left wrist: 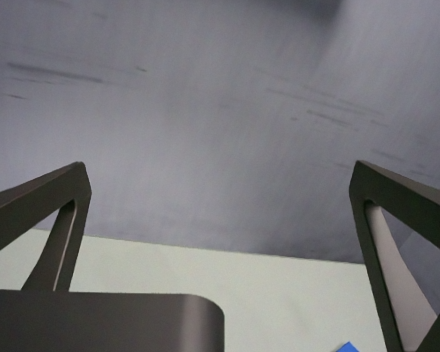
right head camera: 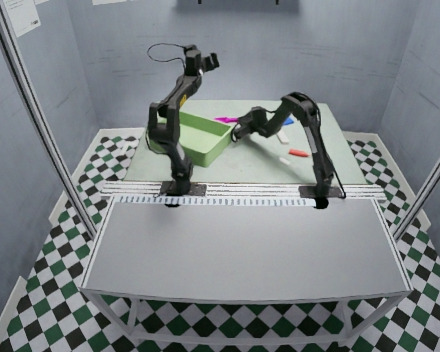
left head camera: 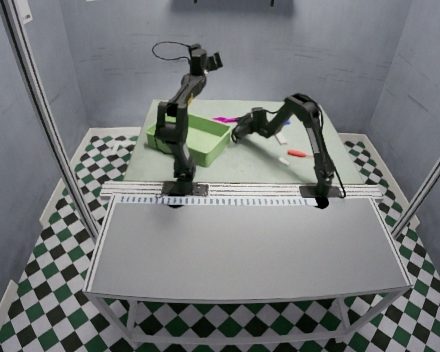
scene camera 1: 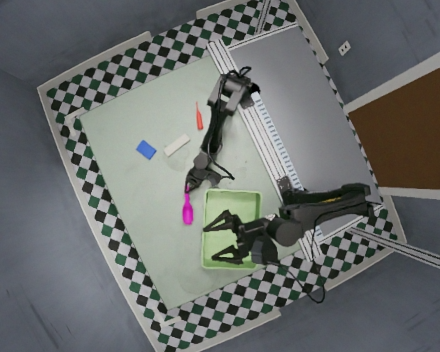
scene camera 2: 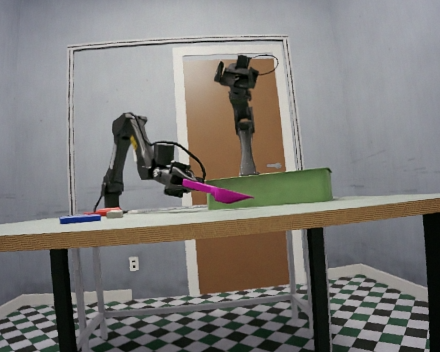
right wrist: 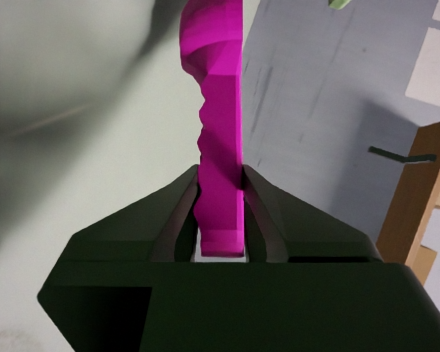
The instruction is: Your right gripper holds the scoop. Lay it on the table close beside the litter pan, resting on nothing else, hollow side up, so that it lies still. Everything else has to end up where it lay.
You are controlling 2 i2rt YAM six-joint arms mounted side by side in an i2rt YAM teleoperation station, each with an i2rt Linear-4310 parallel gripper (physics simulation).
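Places are measured from the left arm's base along level axes (x back, y left, z down), in metres.
Pixels of known places: left gripper, between the fingertips: (left wrist: 219, 176) (right head camera: 206, 57) (left head camera: 208, 56) (scene camera 1: 207, 244) (scene camera 2: 234, 65); right gripper, between the fingertips: (right head camera: 238, 119) (left head camera: 236, 119) (scene camera 1: 185, 192) (scene camera 2: 194, 185) (right wrist: 220, 175); left arm's base, origin of its link: (right head camera: 183, 189) (left head camera: 185, 189) (scene camera 1: 287, 195); right arm's base, origin of its link: (right head camera: 320, 193) (left head camera: 320, 192).
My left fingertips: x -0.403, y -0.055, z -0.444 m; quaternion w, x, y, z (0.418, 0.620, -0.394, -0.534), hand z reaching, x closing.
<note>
Ahead of a thing's pixels: the offset from my left fingertips to its top centre.
The magenta scoop (left head camera: 225, 120) (right head camera: 227, 120) (scene camera 1: 187, 212) (scene camera 2: 227, 195) (right wrist: 220, 125) is in the air above the table, beside the green litter pan @[dx +0.070, dy +0.090, dz +0.352 m] (left head camera: 213, 153) (right head camera: 213, 153) (scene camera 1: 232, 190) (scene camera 2: 280, 189). Its handle end is higher than its bowl, and the bowl's rounded underside faces down in scene camera 2. My right gripper (scene camera 1: 188, 189) (scene camera 2: 186, 185) (right wrist: 220, 175) is shut on the handle near its end. My left gripper (scene camera 1: 209, 244) (left wrist: 219, 176) is open and empty, high over the pan.
On the table lie a blue block @[dx -0.195, dy -0.416, dz +0.427 m] (left head camera: 286, 122) (right head camera: 288, 121) (scene camera 1: 146, 149) (scene camera 2: 80, 218) (left wrist: 348, 348), a cream block @[dx -0.040, dy -0.383, dz +0.422 m] (left head camera: 281, 138) (right head camera: 283, 136) (scene camera 1: 177, 145) (scene camera 2: 114, 214), a red tool @[dx +0.114, dy -0.489, dz +0.415 m] (left head camera: 297, 153) (right head camera: 298, 153) (scene camera 1: 199, 120) and a small white piece @[dx +0.175, dy -0.388, dz +0.431 m] (left head camera: 283, 160) (right head camera: 284, 160).
</note>
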